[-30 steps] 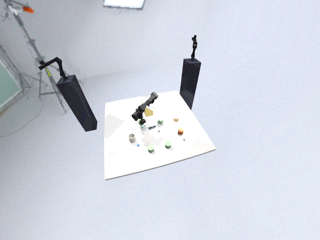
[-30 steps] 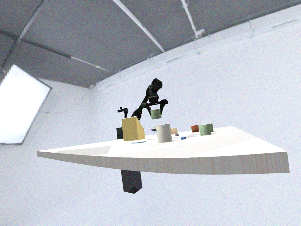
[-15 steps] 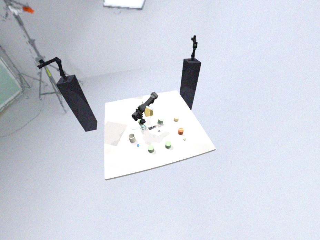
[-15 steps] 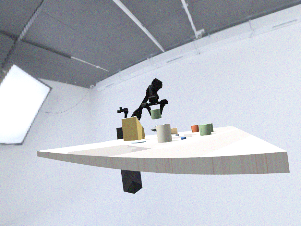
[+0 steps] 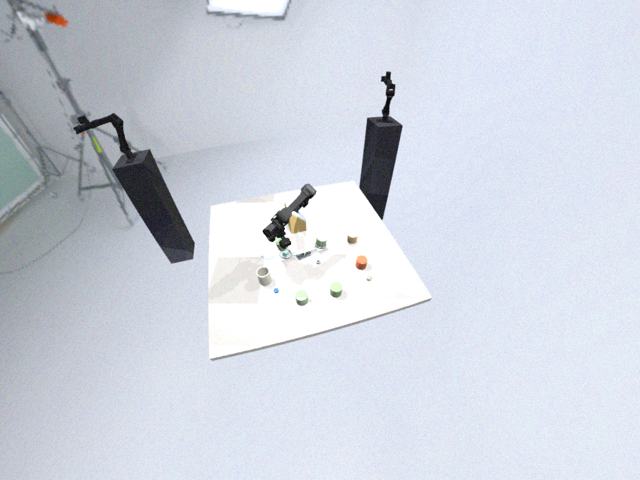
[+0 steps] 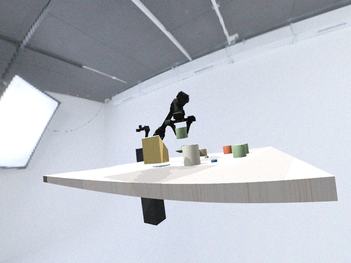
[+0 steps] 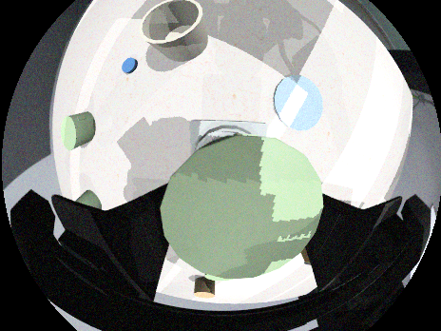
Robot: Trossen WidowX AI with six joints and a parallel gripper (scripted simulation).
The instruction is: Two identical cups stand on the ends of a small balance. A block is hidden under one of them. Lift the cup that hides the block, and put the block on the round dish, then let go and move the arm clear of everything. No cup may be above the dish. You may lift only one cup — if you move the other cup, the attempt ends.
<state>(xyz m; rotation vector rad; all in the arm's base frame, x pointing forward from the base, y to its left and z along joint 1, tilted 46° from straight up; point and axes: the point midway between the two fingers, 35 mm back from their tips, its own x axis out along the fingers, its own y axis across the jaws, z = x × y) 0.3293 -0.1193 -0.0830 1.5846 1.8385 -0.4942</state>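
My gripper tip is 11 cm past the round light blue dish, 10 cm to the left of it and 17 cm above it. From my gripper tip the other things lie so: orange cylinder 16 cm ahead, 49 cm to the left, 13 cm below; then blue disc 21 cm ahead, 9 cm to the right, 16 cm below; then beige cup 11 cm ahead, 14 cm to the right, 13 cm below.
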